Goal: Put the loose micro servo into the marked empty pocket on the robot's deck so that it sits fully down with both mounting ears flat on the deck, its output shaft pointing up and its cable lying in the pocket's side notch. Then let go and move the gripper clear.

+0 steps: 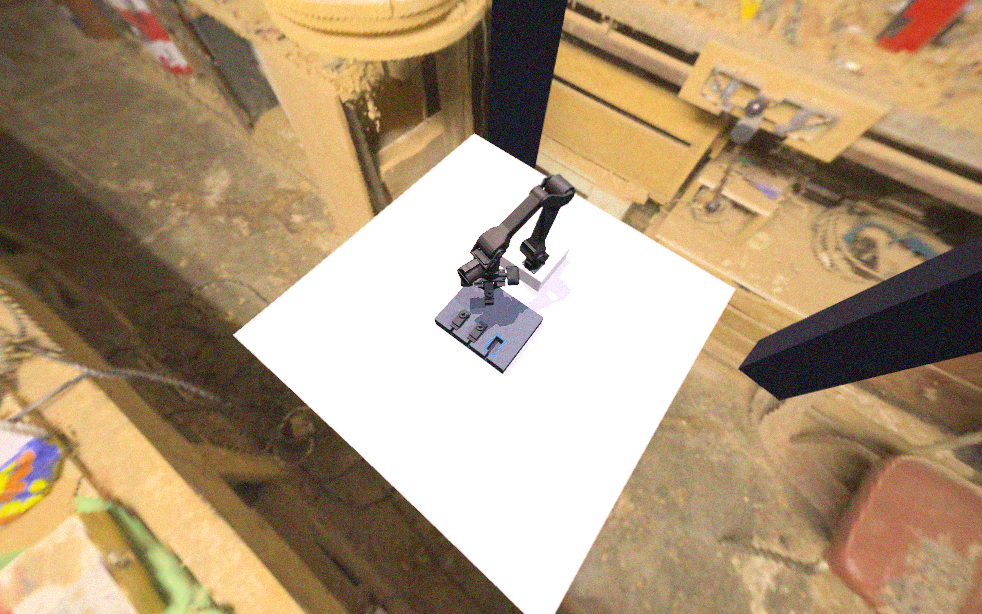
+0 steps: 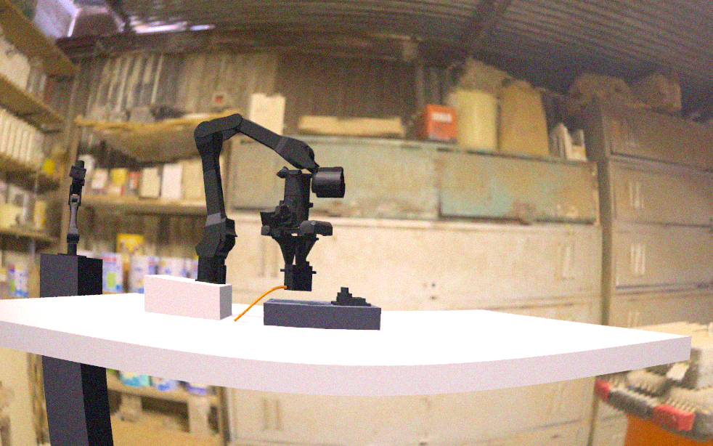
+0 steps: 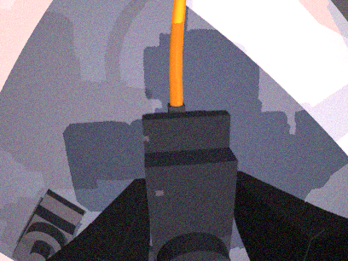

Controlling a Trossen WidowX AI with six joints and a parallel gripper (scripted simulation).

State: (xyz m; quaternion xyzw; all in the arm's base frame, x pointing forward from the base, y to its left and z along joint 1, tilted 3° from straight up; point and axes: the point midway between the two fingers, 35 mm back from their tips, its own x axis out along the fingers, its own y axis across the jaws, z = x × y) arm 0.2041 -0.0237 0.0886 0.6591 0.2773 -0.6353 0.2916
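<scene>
My gripper tip is now 100 mm above the grey deck, 50 mm to the right of it and 10 mm short of it.
</scene>
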